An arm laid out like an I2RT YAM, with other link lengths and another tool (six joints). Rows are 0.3 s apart.
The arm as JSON. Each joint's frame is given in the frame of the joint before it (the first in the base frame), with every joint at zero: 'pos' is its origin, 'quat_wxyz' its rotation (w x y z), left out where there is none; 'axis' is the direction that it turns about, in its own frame. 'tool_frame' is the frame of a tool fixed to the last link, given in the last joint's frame.
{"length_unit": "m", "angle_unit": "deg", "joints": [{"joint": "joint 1", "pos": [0.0, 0.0, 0.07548], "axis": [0.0, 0.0, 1.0]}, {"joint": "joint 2", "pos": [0.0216, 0.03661, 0.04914], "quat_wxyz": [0.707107, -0.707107, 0.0, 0.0], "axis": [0.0, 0.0, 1.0]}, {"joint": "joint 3", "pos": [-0.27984, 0.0, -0.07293], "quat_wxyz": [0.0, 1.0, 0.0, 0.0], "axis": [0.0, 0.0, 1.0]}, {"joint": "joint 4", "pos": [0.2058, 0.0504, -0.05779], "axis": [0.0, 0.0, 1.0]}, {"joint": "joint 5", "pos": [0.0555, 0.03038, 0.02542], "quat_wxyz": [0.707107, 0.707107, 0.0, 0.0], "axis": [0.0, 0.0, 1.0]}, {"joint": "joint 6", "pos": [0.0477, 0.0, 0.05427], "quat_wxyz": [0.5, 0.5, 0.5, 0.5], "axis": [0.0, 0.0, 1.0]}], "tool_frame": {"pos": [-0.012, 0.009, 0.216], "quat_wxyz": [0.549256, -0.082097, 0.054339, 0.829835]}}
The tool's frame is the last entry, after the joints.
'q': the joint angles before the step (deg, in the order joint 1, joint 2, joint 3, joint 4, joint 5, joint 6). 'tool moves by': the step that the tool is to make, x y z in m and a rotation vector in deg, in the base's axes. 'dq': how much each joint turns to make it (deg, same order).
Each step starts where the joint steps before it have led.
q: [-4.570, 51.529, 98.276, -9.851, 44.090, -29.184]
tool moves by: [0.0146, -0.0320, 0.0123, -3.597, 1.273, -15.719]
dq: [0.001, 7.546, -7.413, 29.492, 8.830, -20.564]
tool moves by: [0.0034, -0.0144, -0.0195, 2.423, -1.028, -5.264]
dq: [0.012, 2.273, -5.499, 12.666, 5.132, -4.923]
